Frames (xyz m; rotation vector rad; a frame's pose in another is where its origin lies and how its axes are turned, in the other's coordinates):
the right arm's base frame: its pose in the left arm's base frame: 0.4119 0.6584 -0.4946 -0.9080 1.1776 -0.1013
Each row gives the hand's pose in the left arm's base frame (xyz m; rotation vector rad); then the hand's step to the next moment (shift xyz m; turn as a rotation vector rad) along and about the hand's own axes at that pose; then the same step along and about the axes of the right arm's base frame.
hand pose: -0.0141 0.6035 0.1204 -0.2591 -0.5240 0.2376
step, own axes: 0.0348 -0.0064 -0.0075 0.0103 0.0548 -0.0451
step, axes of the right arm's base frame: 0.0043 -0.0187 0.0306 0.0234 0.0540 0.0410
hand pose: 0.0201 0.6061 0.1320 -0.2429 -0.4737 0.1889
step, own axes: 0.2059 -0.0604 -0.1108 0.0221 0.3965 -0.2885
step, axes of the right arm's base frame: 0.1096 -0.1152 0.1818 0.1373 0.4041 0.2424
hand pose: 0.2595 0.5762 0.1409 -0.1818 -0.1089 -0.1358
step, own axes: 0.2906 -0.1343 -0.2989 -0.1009 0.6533 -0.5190
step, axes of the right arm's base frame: 0.4139 -0.1029 0.0997 0.2108 0.7597 0.2911
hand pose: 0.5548 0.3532 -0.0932 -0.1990 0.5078 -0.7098
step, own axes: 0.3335 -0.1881 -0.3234 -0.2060 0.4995 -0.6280
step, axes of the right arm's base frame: 0.4163 0.0063 -0.2791 0.1462 0.8103 0.0915
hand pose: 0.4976 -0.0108 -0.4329 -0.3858 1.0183 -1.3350
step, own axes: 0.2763 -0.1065 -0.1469 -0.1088 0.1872 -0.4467
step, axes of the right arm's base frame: 0.1125 -0.0072 -0.3107 0.0148 0.4930 -0.0564
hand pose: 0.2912 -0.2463 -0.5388 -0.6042 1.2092 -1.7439
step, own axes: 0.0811 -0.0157 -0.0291 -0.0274 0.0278 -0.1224
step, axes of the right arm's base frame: 0.0037 -0.0076 -0.0872 -0.0165 0.1255 -0.0220
